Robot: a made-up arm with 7 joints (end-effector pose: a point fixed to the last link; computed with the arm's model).
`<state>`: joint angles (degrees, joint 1 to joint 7).
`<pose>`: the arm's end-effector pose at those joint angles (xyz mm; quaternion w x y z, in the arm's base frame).
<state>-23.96 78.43 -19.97 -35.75 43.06 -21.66 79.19</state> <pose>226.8 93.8 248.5 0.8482 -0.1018 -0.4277 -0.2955</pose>
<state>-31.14 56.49 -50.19 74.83 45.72 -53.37 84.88</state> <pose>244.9 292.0 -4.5 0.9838 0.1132 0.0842 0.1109</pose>
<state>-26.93 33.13 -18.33 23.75 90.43 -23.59 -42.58</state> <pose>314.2 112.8 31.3 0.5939 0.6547 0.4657 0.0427</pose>
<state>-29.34 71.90 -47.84 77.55 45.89 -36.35 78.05</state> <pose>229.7 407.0 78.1 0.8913 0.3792 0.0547 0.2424</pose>
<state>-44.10 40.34 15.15 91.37 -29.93 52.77 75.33</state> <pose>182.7 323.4 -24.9 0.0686 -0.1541 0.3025 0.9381</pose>
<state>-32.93 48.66 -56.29 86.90 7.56 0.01 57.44</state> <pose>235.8 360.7 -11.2 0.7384 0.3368 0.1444 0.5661</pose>
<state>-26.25 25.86 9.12 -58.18 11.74 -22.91 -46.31</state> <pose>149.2 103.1 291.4 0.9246 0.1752 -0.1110 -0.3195</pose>
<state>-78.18 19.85 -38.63 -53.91 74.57 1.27 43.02</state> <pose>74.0 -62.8 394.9 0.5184 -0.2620 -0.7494 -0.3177</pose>
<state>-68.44 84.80 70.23 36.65 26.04 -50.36 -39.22</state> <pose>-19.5 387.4 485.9 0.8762 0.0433 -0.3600 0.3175</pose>
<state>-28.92 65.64 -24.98 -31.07 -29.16 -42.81 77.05</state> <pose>257.0 115.4 260.9 0.6992 -0.6945 -0.0975 -0.1389</pose>
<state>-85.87 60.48 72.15 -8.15 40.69 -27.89 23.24</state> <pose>-35.0 320.6 442.7 0.3976 -0.2000 -0.8489 0.2851</pose>
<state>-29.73 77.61 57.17 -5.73 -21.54 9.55 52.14</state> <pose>108.8 340.0 503.2 0.6295 -0.4638 -0.5728 0.2460</pose>
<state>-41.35 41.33 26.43 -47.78 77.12 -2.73 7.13</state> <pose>147.4 137.5 386.0 0.7290 0.1596 -0.5826 0.3220</pose>
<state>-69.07 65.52 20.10 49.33 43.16 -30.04 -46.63</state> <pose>273.3 347.3 429.4 0.9134 0.1330 0.2708 0.2732</pose>
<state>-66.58 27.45 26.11 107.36 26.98 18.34 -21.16</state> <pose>311.3 226.4 21.8 0.4355 -0.3573 0.7587 0.3273</pose>
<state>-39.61 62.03 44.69 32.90 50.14 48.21 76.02</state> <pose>151.5 463.0 348.6 0.2253 0.0313 -0.4722 0.8516</pose>
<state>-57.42 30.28 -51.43 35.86 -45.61 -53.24 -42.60</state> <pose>368.9 15.4 149.9 0.7629 -0.1401 0.3418 -0.5306</pose>
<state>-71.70 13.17 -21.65 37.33 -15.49 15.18 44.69</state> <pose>441.1 -30.8 243.5 0.8262 -0.4880 0.1788 0.2173</pose>
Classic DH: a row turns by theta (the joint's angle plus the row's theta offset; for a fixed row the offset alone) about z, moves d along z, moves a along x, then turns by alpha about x. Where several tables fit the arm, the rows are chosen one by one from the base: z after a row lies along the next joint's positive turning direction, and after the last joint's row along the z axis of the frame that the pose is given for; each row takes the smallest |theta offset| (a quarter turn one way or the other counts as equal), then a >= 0, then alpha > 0; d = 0 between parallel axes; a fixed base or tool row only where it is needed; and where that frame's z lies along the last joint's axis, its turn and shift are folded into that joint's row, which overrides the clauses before.
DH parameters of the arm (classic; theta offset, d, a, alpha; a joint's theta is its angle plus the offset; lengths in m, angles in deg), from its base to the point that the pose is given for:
base (fixed): -4.07 0.25 -0.0248 -74.51
joint 1: -75.12 0.0709 0.0059 -90
joint 2: 74 0.0274 0.0159 90
joint 3: 90 -0.2317 0.0524 -90
joint 4: -90 0.025 0.0008 -90
joint 5: 0 0.1556 -0.0184 90
joint 6: 90 0.0306 0.0676 90
joint 7: -27.11 0.013 0.0139 -79.13
tool (fixed): 36.95 -0.0029 0 0

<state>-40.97 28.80 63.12 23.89 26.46 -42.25 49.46</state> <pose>194.1 367.9 222.9 0.6204 -0.4291 -0.5387 0.3752</pose>
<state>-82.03 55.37 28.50 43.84 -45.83 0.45 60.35</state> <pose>294.8 372.5 437.9 0.3082 -0.8919 -0.2496 0.2175</pose>
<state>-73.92 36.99 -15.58 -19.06 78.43 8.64 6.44</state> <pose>247.4 9.5 451.2 0.8273 0.1291 -0.5169 0.1779</pose>
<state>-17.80 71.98 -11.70 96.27 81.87 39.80 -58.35</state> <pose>102.2 498.8 186.9 0.2396 -0.2498 -0.5834 -0.7347</pose>
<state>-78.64 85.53 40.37 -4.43 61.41 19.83 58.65</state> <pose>-50.1 261.9 574.1 0.1403 -0.0707 -0.8865 0.4353</pose>
